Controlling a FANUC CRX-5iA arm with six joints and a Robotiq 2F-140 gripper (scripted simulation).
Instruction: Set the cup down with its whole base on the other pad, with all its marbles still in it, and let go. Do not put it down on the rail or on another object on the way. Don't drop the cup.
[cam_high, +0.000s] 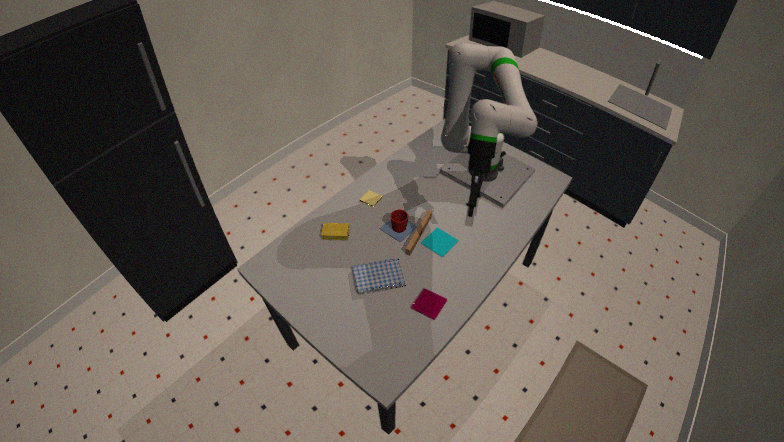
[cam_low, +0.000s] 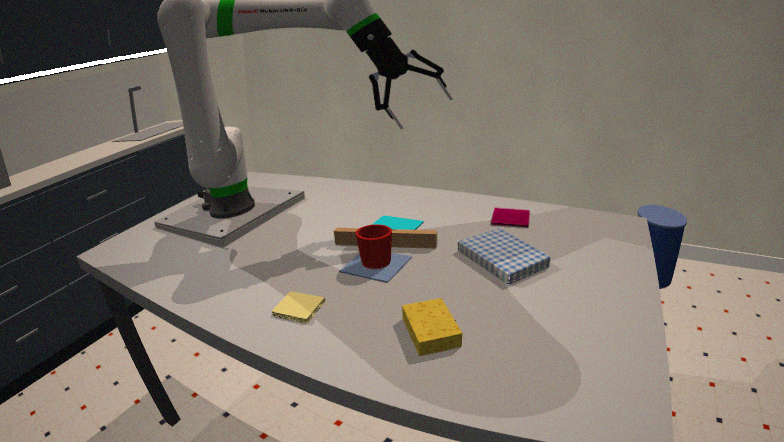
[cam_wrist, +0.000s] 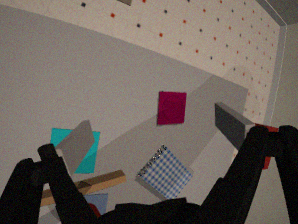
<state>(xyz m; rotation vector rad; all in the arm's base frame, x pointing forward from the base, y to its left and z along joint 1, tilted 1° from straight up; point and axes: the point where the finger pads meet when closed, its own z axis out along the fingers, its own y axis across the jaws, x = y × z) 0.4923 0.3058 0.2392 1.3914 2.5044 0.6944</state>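
Right now the red cup is 31 cm to the right of my hand, 25 cm below it and 6 cm ahead of it. Also, from my hand: blue-checked block 29 cm ahead, 26 cm below, 16 cm to the right; then wooden rail 26 cm below, 23 cm to the right, 2 cm ahead; then blue marble 30 cm to the right, 26 cm below, 4 cm ahead.
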